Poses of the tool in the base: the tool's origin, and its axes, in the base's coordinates. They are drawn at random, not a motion.
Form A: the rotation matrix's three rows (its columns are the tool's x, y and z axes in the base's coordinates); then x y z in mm. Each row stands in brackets.
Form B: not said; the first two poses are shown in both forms.
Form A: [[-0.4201 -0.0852 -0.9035], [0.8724 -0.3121 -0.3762], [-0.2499 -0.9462 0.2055]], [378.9 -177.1 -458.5]
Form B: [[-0.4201 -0.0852 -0.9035 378.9], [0.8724 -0.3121 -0.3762 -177.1], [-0.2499 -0.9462 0.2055 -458.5], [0 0 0 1]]
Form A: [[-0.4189 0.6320 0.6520], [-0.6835 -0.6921 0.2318], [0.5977 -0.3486 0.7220]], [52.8 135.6 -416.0]
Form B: [[-0.4189 0.6320 0.6520 52.8], [-0.6835 -0.6921 0.2318 135.6], [0.5977 -0.3486 0.7220 -416.0], [0 0 0 1]]
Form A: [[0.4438 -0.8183 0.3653], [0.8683 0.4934 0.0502], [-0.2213 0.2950 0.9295]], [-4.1 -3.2 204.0]
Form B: [[0.4438 -0.8183 0.3653 -4.1], [0.8683 0.4934 0.0502 -3.2], [-0.2213 0.2950 0.9295 204.0], [0 0 0 1]]
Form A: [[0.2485 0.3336 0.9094], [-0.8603 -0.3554 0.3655], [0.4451 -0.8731 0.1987]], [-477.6 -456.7 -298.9]
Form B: [[0.2485 0.3336 0.9094 -477.6], [-0.8603 -0.3554 0.3655 -456.7], [0.4451 -0.8731 0.1987 -298.9], [0 0 0 1]]
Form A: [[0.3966 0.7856 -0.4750], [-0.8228 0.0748 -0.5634], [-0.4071 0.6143 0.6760]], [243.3 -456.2 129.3]
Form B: [[0.3966 0.7856 -0.4750 243.3], [-0.8228 0.0748 -0.5634 -456.2], [-0.4071 0.6143 0.6760 129.3], [0 0 0 1]]
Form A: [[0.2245 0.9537 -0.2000], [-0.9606 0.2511 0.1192], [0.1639 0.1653 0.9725]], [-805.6 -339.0 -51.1]
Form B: [[0.2245 0.9537 -0.2000 -805.6], [-0.9606 0.2511 0.1192 -339.0], [0.1639 0.1653 0.9725 -51.1], [0 0 0 1]]
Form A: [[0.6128 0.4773 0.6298], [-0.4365 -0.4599 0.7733], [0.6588 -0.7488 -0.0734]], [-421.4 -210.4 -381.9]
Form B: [[0.6128 0.4773 0.6298 -421.4], [-0.4365 -0.4599 0.7733 -210.4], [0.6588 -0.7488 -0.0734 -381.9], [0 0 0 1]]
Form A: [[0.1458 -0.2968 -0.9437], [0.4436 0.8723 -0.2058], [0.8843 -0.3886 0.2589]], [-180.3 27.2 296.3]
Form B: [[0.1458 -0.2968 -0.9437 -180.3], [0.4436 0.8723 -0.2058 27.2], [0.8843 -0.3886 0.2589 296.3], [0 0 0 1]]
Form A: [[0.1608 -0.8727 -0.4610], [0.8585 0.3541 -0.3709], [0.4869 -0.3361 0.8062]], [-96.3 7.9 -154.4]
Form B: [[0.1608 -0.8727 -0.4610 -96.3], [0.8585 0.3541 -0.3709 7.9], [0.4869 -0.3361 0.8062 -154.4], [0 0 0 1]]
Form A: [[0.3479 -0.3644 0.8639], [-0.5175 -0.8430 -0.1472], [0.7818 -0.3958 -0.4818]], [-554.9 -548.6 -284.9]
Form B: [[0.3479 -0.3644 0.8639 -554.9], [-0.5175 -0.8430 -0.1472 -548.6], [0.7818 -0.3958 -0.4818 -284.9], [0 0 0 1]]
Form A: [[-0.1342 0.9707 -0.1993], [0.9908 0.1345 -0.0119], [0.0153 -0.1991 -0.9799]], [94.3 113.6 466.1]
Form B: [[-0.1342 0.9707 -0.1993 94.3], [0.9908 0.1345 -0.0119 113.6], [0.0153 -0.1991 -0.9799 466.1], [0 0 0 1]]
